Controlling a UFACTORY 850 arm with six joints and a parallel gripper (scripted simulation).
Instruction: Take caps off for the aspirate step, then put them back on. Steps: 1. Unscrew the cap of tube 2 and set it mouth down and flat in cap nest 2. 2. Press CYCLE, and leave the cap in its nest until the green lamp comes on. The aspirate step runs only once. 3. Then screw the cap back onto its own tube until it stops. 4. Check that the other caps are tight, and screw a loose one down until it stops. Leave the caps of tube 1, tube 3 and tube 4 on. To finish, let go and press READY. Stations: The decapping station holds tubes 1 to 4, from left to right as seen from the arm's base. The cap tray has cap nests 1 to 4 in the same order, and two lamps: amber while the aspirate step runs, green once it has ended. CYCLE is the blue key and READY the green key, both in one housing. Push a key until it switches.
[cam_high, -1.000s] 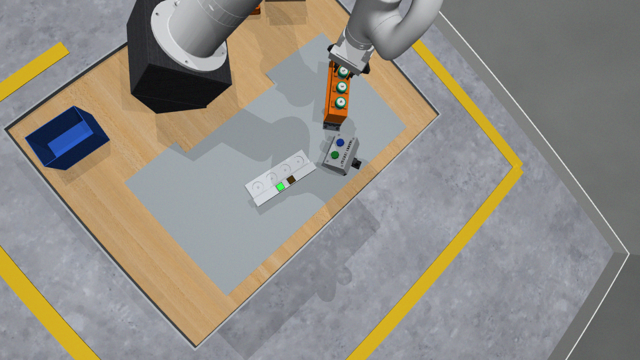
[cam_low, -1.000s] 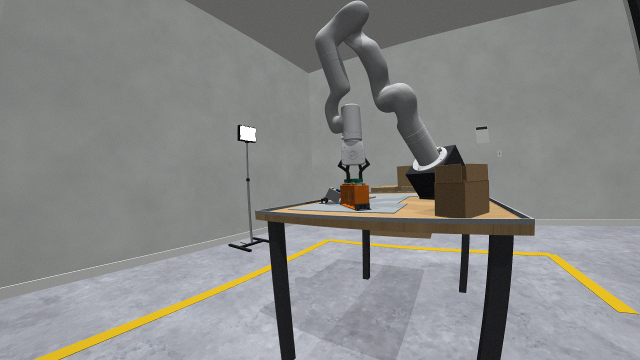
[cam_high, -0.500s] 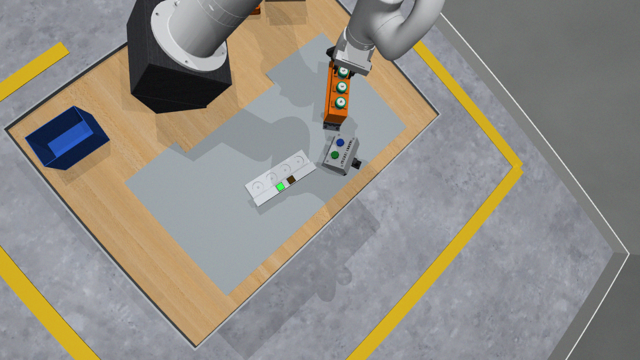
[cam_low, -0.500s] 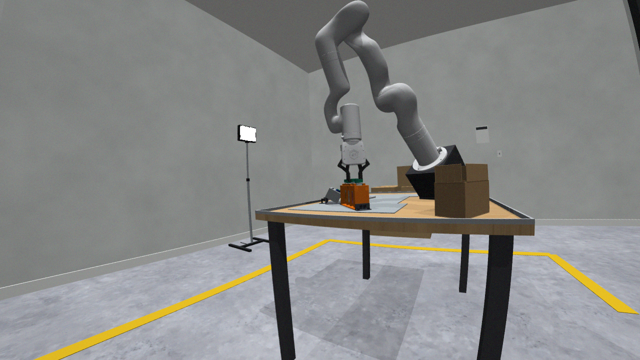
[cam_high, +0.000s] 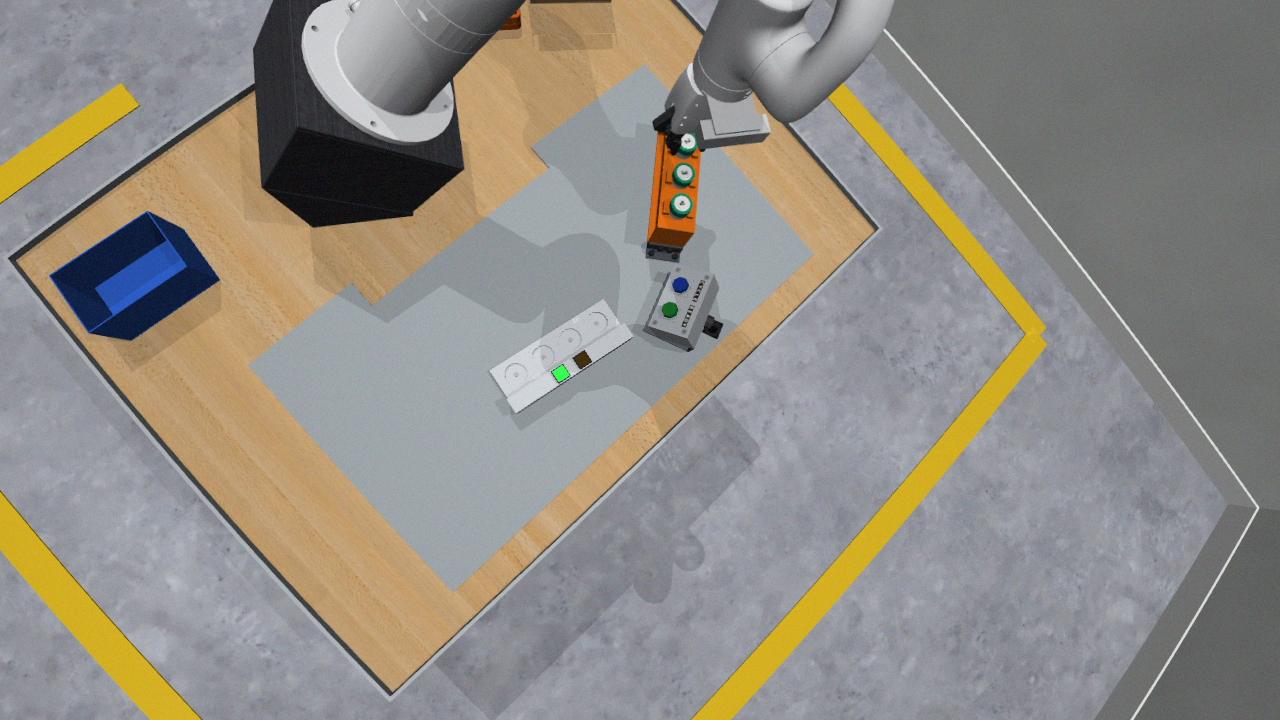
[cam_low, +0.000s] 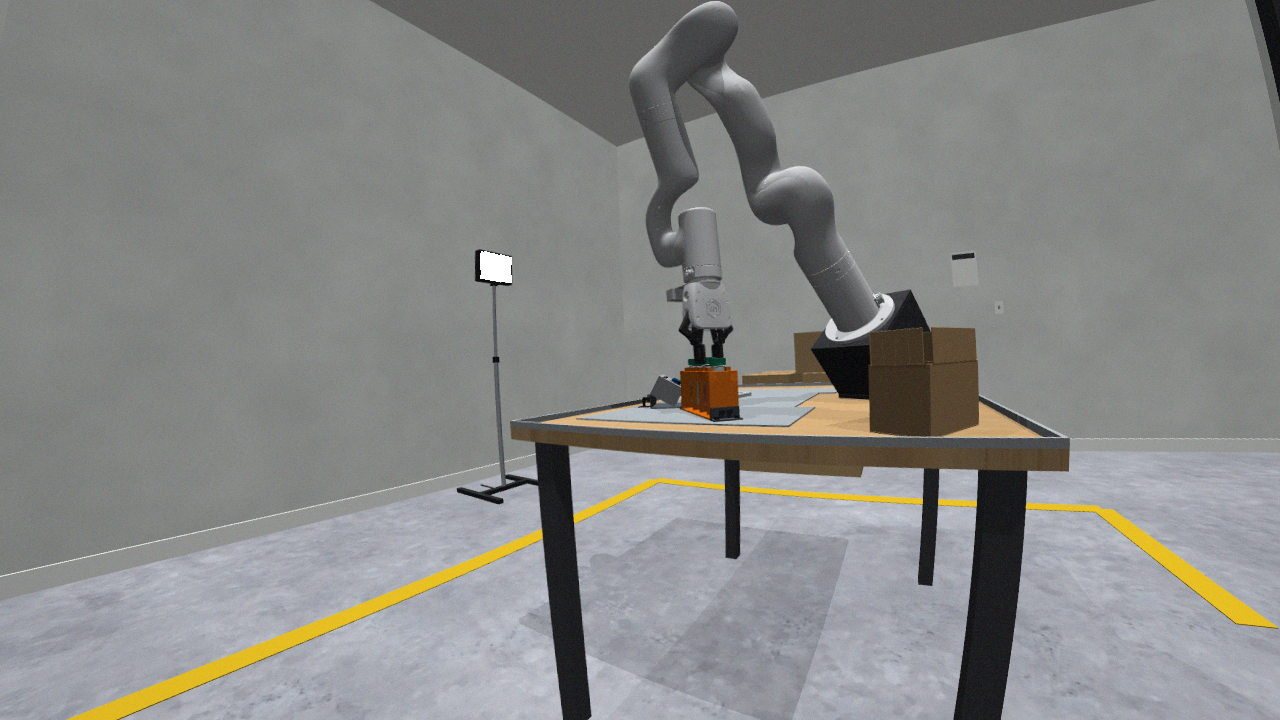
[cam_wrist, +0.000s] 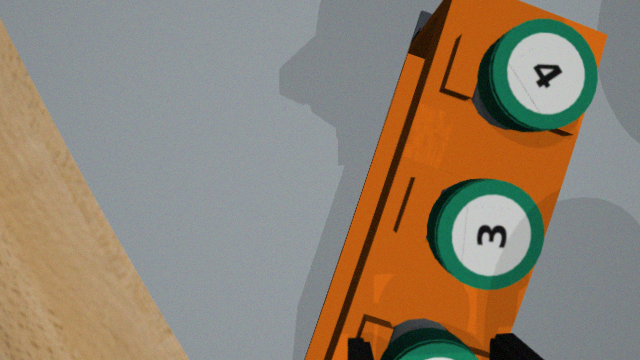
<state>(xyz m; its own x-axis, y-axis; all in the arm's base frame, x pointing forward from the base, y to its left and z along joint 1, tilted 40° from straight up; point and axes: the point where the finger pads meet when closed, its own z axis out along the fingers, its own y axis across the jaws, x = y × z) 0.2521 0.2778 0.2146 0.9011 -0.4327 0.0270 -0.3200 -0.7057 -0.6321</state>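
My gripper is now 1 cm above the green-rimmed cap. Also, from my hand: blue cycle key: 18 cm ahead, 12 cm to the right, 6 cm below; then key housing: 21 cm ahead, 13 cm to the right, 8 cm below; then green ready key: 21 cm ahead, 16 cm to the right, 6 cm below.
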